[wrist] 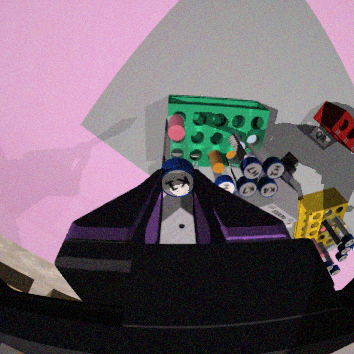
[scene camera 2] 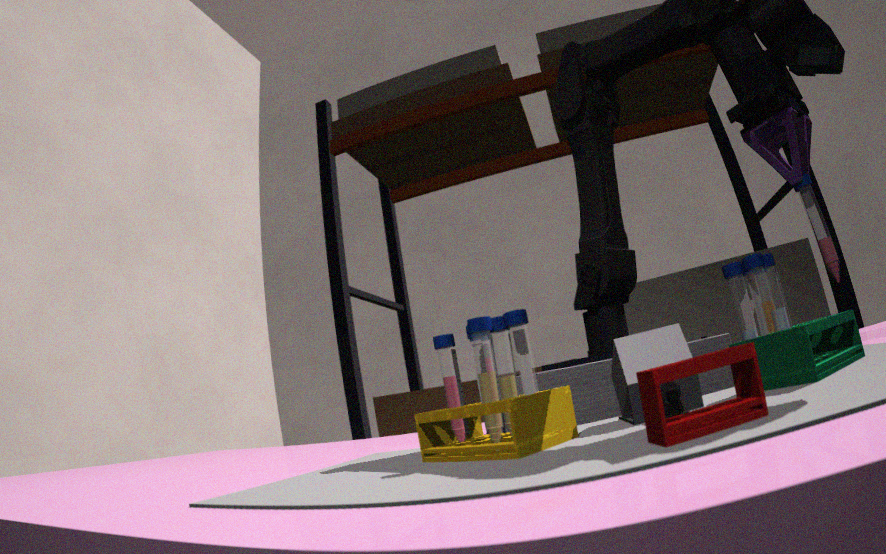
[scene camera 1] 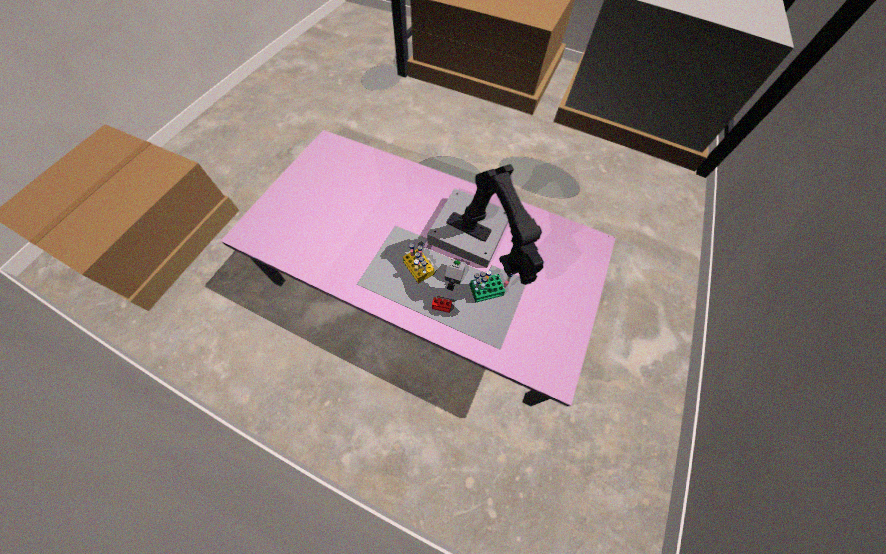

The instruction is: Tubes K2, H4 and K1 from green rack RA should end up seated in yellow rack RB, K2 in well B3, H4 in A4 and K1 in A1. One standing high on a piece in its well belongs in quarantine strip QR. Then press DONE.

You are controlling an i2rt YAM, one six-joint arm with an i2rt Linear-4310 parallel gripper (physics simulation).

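Seen in the pictures: gripper, between the fingertips: (wrist: 177, 177) (scene camera 2: 801, 184) (scene camera 1: 509, 274); arm's base, origin of its link: (scene camera 2: 611, 359) (scene camera 1: 468, 227).
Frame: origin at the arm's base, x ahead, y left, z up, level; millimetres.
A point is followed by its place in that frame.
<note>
My gripper (scene camera 2: 798, 181) {x 204, y 265, z 125 mm} (wrist: 177, 177) {x 204, y 265, z 125 mm} is shut on the blue cap of tube K1 (scene camera 2: 816, 215) {x 214, y 265, z 86 mm} (wrist: 177, 182) {x 206, y 267, z 133 mm}, which has a pink filling. The tube hangs slightly tilted, its tip above green rack RA (scene camera 1: 488, 288) {x 229, y 210, z -19 mm} (scene camera 2: 777, 362) {x 268, y 161, z -45 mm} (wrist: 240, 107) {x 267, y 214, z -19 mm} and clear of it. Several capped tubes stand in RA; one cap reads K4 (wrist: 268, 188) {x 236, y 151, z 58 mm}, but H4 and K2 are hard to tell. Yellow rack RB (scene camera 1: 424, 275) {x 308, y -58, z -21 mm} (scene camera 2: 545, 418) {x 300, y -56, z -42 mm} (wrist: 312, 202) {x 278, y -44, z -42 mm} holds several tubes, and its well letters are unreadable. Red strip QR (scene camera 1: 442, 304) {x 375, y 68, z -57 mm} (scene camera 2: 656, 424) {x 400, y 34, z -54 mm} (wrist: 331, 116) {x 371, y 106, z -33 mm} shows no tube.
A grey box (scene camera 1: 454, 269) {x 234, y 47, z 10 mm} (scene camera 2: 653, 352) {x 244, y 49, z -6 mm} with a green button on top stands between the racks, near the arm's base plate (scene camera 1: 450, 244) {x 122, y -31, z -5 mm}. The racks and strip stand on a grey mat (scene camera 1: 483, 326) {x 373, y 263, z -68 mm} on the pink table (scene camera 1: 313, 189) {x 136, y -826, z -71 mm}.
</note>
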